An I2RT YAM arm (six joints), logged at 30 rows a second.
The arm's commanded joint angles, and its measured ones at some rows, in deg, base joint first. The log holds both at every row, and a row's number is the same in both.
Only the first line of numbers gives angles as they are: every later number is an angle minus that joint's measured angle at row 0.
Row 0, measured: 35.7, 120.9, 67.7, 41.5, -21.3, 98.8
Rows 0 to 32, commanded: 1.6, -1.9, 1.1, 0.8, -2.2, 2.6; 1.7, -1.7, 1.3, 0.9, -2.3, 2.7; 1.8, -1.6, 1.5, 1.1, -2.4, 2.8; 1.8, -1.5, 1.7, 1.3, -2.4, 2.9; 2.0, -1.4, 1.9, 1.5, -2.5, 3.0; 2.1, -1.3, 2.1, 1.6, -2.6, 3.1; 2.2, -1.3, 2.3, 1.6, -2.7, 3.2; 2.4, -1.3, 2.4, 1.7, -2.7, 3.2; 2.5, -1.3, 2.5, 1.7, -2.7, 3.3; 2.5, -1.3, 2.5, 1.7, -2.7, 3.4; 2.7, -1.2, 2.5, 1.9, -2.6, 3.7; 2.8, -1.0, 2.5, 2.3, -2.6, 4.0; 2.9, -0.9, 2.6, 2.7, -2.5, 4.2; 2.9, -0.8, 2.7, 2.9, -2.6, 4.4; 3.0, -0.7, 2.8, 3.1, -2.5, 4.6; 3.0, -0.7, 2.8, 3.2, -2.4, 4.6; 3.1, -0.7, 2.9, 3.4, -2.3, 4.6; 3.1, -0.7, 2.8, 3.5, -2.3, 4.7; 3.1, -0.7, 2.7, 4.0, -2.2, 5.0; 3.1, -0.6, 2.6, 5.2, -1.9, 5.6; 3.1, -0.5, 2.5, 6.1, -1.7, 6.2; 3.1, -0.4, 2.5, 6.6, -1.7, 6.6; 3.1, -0.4, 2.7, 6.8, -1.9, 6.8; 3.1, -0.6, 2.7, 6.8, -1.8, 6.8; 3.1, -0.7, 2.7, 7.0, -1.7, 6.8; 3.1, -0.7, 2.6, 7.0, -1.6, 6.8; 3.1, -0.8, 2.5, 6.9, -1.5, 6.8; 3.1, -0.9, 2.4, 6.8, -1.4, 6.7; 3.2, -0.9, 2.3, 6.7, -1.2, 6.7; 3.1, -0.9, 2.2, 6.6, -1.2, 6.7; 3.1, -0.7, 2.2, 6.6, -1.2, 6.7; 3.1, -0.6, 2.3, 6.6, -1.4, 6.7; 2.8, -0.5, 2.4, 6.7, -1.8, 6.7
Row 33, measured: 3.2, 0.0, 1.1, 4.4, -1.0, 4.7
